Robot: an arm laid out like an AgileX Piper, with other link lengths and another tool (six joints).
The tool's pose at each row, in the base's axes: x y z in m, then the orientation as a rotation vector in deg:
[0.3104 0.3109 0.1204 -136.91 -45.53 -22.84]
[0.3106 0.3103 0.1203 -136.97 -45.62 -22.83]
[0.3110 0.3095 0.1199 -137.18 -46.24 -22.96]
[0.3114 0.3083 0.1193 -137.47 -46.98 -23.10]
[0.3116 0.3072 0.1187 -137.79 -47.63 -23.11]
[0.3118 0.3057 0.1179 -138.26 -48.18 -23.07]
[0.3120 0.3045 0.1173 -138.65 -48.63 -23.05]
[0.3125 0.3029 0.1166 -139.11 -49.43 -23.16]
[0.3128 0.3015 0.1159 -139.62 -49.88 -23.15]
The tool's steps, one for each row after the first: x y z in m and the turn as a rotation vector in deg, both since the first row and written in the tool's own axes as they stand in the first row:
[-0.0002 0.0006 -0.0003 -0.06 -0.05 -0.06]
[-0.0004 0.0015 -0.0004 -0.37 -0.23 -0.50]
[-0.0009 0.0028 -0.0006 -0.77 -0.45 -1.03]
[-0.0015 0.0039 -0.0008 -1.14 -0.75 -1.45]
[-0.0023 0.0053 -0.0011 -1.62 -1.09 -1.78]
[-0.0030 0.0065 -0.0013 -2.02 -1.37 -2.05]
[-0.0036 0.0082 -0.0017 -2.58 -1.69 -2.58]
[-0.0043 0.0096 -0.0020 -3.10 -2.00 -2.84]

